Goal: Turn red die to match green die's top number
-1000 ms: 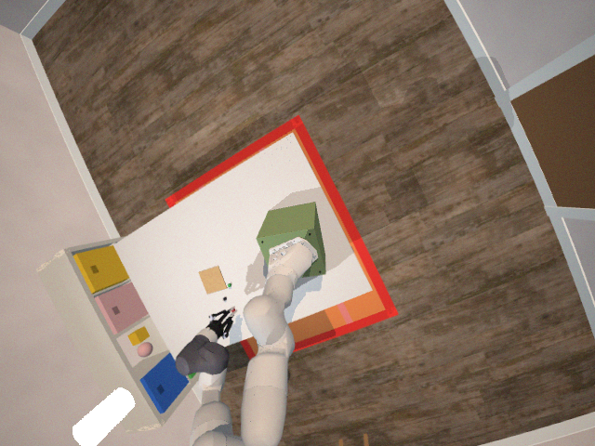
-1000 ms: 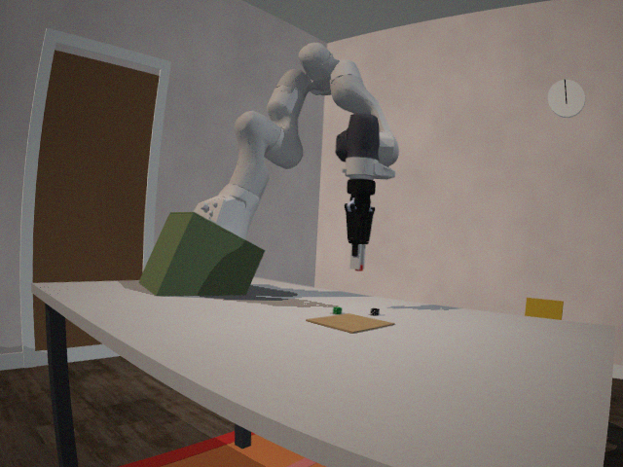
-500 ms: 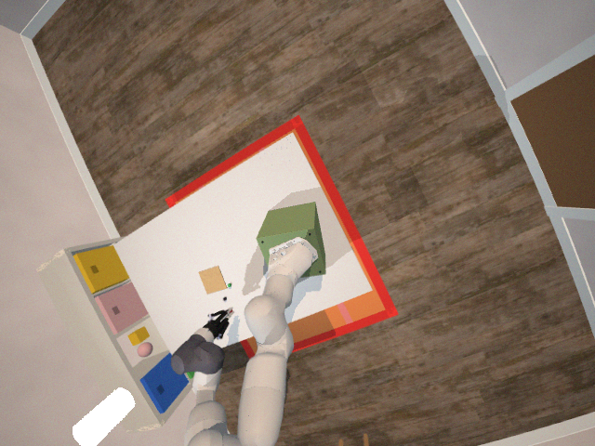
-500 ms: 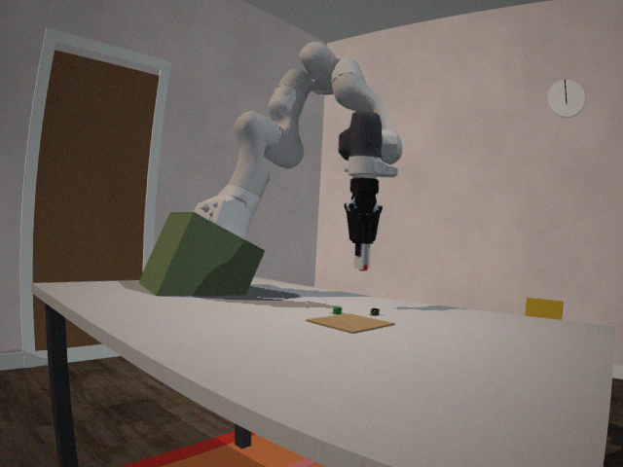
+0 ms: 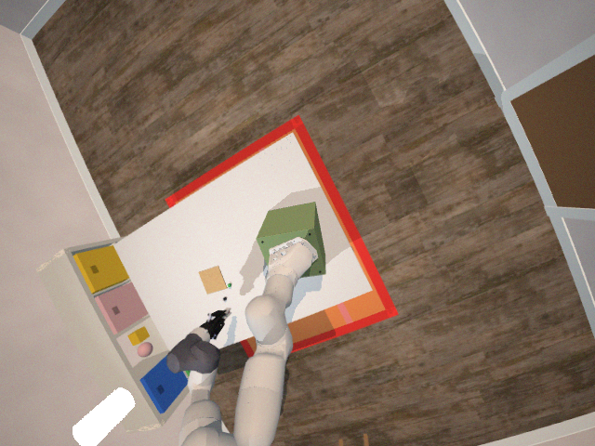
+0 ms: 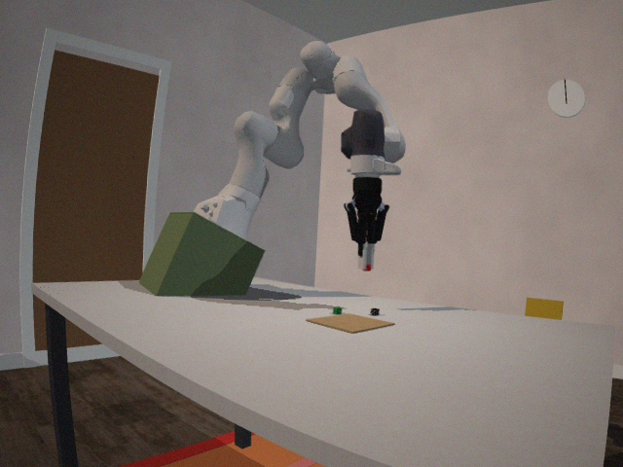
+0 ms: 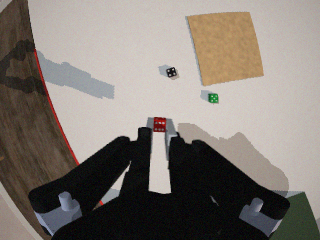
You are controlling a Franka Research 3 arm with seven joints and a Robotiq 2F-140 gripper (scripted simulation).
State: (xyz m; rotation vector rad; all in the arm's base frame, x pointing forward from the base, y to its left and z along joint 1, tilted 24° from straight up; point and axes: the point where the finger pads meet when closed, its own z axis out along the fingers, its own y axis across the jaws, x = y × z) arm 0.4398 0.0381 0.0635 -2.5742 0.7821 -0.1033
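Right now my hand is 60 mm short of the tan mat, 180 mm to the left of it and 140 mm above it. From my hand the other things lie so: green die (20 mm behind, 100 mm to the right, 130 mm below); black die (60 mm ahead, 50 mm to the right, 130 mm below); red die (10 mm ahead, 30 mm below).
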